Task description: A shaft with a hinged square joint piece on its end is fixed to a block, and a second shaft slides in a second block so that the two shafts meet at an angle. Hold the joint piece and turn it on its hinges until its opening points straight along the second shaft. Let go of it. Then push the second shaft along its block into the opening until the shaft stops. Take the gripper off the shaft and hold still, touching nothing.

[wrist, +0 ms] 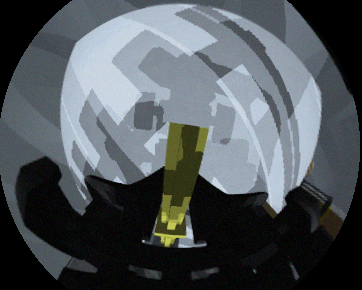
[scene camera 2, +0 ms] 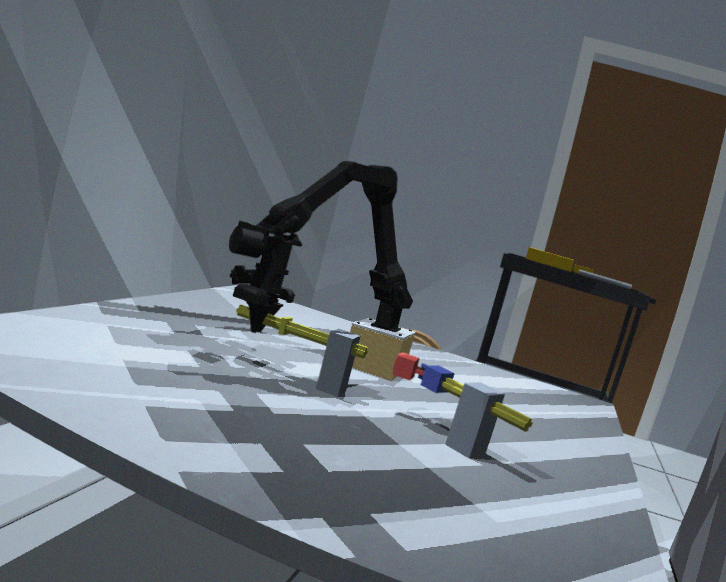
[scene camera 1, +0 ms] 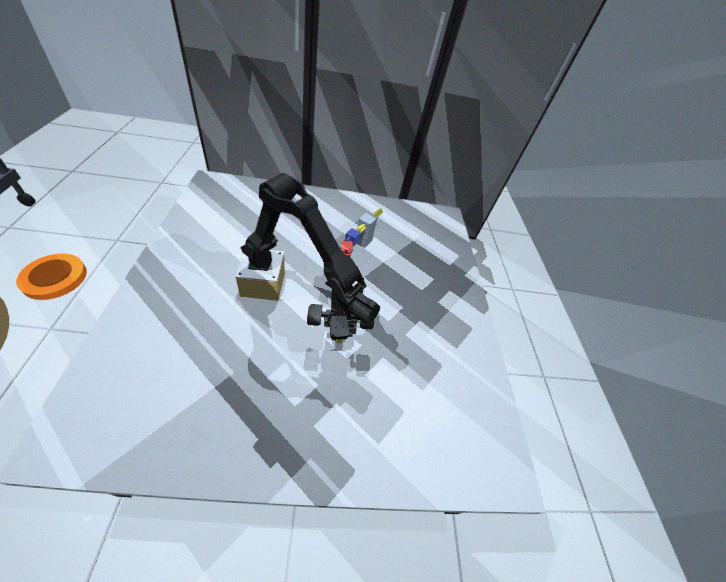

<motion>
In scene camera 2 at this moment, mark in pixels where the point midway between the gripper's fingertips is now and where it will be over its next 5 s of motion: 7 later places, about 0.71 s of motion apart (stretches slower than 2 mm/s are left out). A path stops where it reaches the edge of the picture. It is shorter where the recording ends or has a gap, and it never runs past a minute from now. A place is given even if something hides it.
The gripper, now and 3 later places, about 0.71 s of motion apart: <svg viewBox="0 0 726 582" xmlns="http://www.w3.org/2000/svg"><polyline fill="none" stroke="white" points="255,332 261,333 275,339 290,344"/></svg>
</motion>
